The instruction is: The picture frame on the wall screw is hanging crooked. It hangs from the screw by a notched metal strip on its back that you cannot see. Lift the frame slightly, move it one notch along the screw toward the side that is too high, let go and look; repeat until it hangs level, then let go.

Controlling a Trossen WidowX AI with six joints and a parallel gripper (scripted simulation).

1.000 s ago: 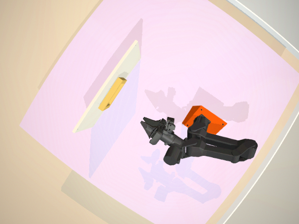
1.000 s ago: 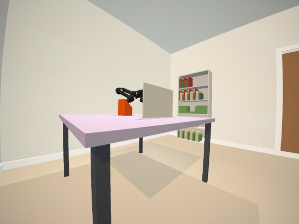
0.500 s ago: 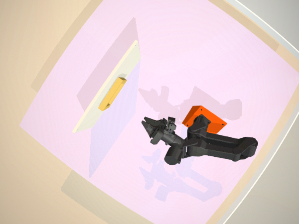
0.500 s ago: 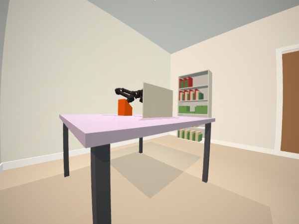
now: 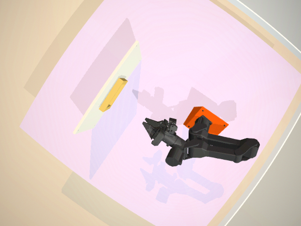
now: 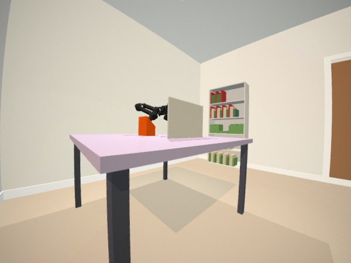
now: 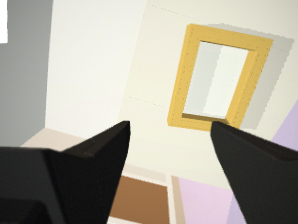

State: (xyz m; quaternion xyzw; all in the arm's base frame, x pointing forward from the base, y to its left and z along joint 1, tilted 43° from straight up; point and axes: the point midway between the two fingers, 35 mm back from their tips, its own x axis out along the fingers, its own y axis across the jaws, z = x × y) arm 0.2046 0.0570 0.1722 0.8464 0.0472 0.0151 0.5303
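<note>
Right now the picture frame is 190 mm ahead of my gripper tip and 90 mm below it. The rest, counted from my gripper tip: wall panel: 200 mm ahead, 100 mm below, 10 mm to the right.
</note>
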